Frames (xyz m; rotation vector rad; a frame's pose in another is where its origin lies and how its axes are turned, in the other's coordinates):
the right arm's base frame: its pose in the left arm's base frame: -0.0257 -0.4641 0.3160 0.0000 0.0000 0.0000
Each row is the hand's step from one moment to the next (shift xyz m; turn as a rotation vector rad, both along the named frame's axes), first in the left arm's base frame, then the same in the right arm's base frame.
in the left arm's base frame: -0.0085 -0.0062 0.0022 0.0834 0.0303 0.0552
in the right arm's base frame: -0.0085 -0.0062 0.0022 0.0834 0.0303 0.0552
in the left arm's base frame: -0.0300 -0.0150 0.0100 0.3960 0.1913 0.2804
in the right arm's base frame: -0.0300 -0.0150 0.0100 0.3960 0.1913 0.2804
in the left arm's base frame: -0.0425 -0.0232 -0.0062 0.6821 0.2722 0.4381
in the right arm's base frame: -0.0425 -0.0232 -0.0062 0.6821 0.2722 0.4381
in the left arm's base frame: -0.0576 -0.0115 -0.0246 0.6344 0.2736 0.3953
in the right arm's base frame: -0.0576 -0.0115 -0.0246 0.6344 0.2736 0.3953
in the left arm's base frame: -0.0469 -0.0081 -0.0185 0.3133 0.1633 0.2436
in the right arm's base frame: -0.0469 -0.0081 -0.0185 0.3133 0.1633 0.2436
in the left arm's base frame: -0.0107 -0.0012 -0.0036 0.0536 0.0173 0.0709
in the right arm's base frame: -0.0107 -0.0012 -0.0036 0.0536 0.0173 0.0709
